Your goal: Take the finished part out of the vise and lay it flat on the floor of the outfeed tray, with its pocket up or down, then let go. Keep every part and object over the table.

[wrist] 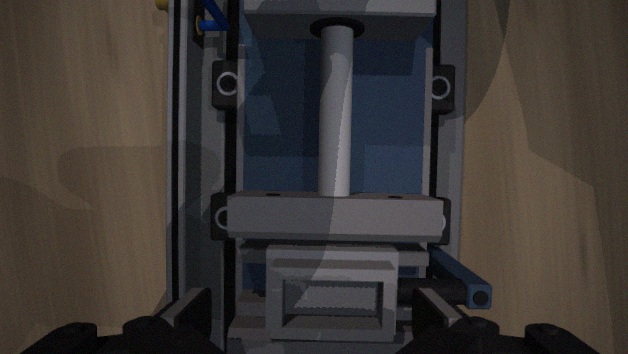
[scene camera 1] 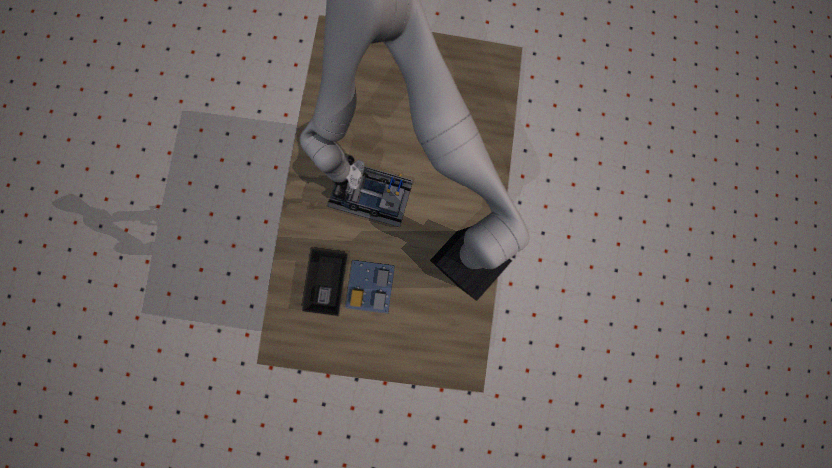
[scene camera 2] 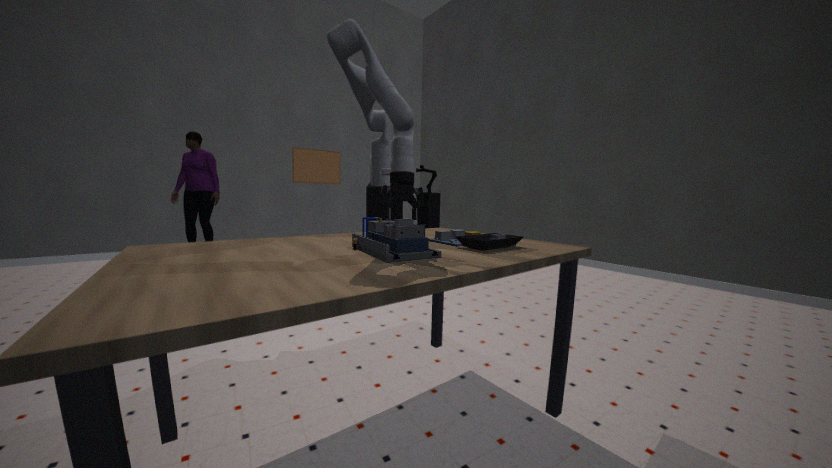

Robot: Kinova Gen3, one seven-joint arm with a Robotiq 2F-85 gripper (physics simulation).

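Frame: origin at the arm's base, x right, y up, z back, level; millimetres.
Where they show: gripper, between the fingertips: (wrist: 311, 311) (scene camera 2: 402, 220); arm's base, origin of its link: (scene camera 2: 381, 184).
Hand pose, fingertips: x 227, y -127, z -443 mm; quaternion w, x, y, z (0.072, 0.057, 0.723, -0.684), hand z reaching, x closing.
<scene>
Each offset is from my fingertips to the top centre of the thing. "pt": to the spot under its first point.
The finished part @(dx -9, dy +2, dz +2 mm) (wrist: 276, 300), a light grey block with a rectangular pocket facing up, sits in the vise @(dx -19, dy -13, dz +69 mm) (wrist: 335, 217) (scene camera 2: 410, 244) (scene camera 1: 395, 218), behind its wide grey jaw bar. In scene camera 1 the part is hidden beneath the gripper and wrist. My gripper (wrist: 311, 311) (scene camera 1: 347, 189) (scene camera 2: 401, 208) is open and empty. In the wrist view its fingers stand on either side of the part with a gap on both sides; their exact height against it is unclear. The black outfeed tray (scene camera 1: 306, 279) (scene camera 2: 488, 241) stands on the table with a grey part @(dx -430, dy -66, dz -73 mm) (scene camera 1: 324, 295) inside.
A black rod (wrist: 425, 291) with a blue end block @(pt dx -77, dy -13, dz -13 mm) (wrist: 479, 296) juts from the part's right side, near the right finger. Blue hooks @(pt dx +35, dy -78, dz +159 mm) (wrist: 214, 25) stand at the vise's far left. A blue pegged plate @(dx -388, dy -104, dz +98 mm) (scene camera 1: 370, 289) beside the tray bears grey blocks and a yellow block @(dx -430, dy -69, dz +54 mm) (scene camera 1: 356, 298).
</scene>
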